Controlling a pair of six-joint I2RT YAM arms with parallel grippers.
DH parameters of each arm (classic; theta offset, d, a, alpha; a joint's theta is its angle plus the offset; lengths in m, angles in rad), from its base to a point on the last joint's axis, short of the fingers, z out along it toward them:
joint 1: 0 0.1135 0.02 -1.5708
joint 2: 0 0 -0.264 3.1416
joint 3: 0.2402 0 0.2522 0
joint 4: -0.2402 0 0.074 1.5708
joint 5: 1.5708 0 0 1.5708
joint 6: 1.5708 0.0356 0 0
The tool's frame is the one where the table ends.
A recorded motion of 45 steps. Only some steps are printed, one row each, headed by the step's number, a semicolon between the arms.
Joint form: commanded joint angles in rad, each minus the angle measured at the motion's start. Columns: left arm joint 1, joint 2, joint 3, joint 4, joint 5, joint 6; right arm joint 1, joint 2, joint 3, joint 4, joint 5, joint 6.
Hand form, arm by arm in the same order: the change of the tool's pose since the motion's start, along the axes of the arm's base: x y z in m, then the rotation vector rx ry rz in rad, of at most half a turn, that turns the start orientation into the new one. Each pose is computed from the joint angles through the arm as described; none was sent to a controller.
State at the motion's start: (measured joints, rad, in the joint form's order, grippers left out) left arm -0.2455 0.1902 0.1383 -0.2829 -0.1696 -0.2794; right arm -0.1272 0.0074 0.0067 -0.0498 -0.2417 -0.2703
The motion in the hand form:
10: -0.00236 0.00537 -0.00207 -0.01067 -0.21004 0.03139; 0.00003 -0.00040 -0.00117 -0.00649 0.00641 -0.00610
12: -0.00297 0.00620 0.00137 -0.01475 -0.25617 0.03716; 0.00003 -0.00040 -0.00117 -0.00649 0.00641 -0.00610
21: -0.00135 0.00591 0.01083 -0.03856 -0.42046 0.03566; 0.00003 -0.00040 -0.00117 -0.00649 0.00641 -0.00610
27: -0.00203 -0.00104 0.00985 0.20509 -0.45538 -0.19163; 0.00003 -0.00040 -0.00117 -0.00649 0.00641 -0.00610
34: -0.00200 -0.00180 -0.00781 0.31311 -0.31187 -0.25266; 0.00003 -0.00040 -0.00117 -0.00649 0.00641 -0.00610
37: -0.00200 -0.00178 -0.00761 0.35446 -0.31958 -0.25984; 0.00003 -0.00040 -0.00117 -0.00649 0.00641 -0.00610
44: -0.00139 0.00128 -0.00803 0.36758 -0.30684 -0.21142; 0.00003 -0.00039 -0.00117 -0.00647 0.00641 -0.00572
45: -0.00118 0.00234 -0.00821 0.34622 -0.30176 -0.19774; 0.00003 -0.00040 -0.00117 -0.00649 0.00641 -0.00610
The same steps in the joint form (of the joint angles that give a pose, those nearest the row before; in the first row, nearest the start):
10: 0.0442 -0.1595 -0.0900 0.1442 0.0042 0.0385; -0.0023 -0.0004 -0.0015 -0.0061 0.0042 -0.0072
12: 0.0508 -0.1812 -0.0950 0.1743 0.0046 0.0439; -0.0023 -0.0004 -0.0015 -0.0061 0.0042 -0.0072
21: 0.0526 -0.1888 -0.1305 0.3697 0.0095 0.0557; -0.0023 -0.0004 -0.0015 -0.0061 0.0042 -0.0072
27: 0.0527 -0.1889 -0.1343 0.3726 0.2057 0.3246; -0.0023 -0.0004 -0.0015 -0.0061 0.0042 -0.0072
34: 0.0526 -0.1889 -0.1343 0.2113 0.2262 0.4261; -0.0023 -0.0004 -0.0015 -0.0061 0.0042 -0.0072
37: 0.0527 -0.1892 -0.1343 0.2129 0.2259 0.4685; -0.0023 -0.0004 -0.0015 -0.0061 0.0042 -0.0072
44: 0.0701 -0.1893 -0.1343 0.2090 0.1922 0.4715; -0.0023 -0.0003 -0.0015 -0.0061 0.0038 -0.0072
45: 0.0801 -0.1892 -0.1347 0.2087 0.1926 0.4482; -0.0023 -0.0004 -0.0015 -0.0061 0.0042 -0.0072

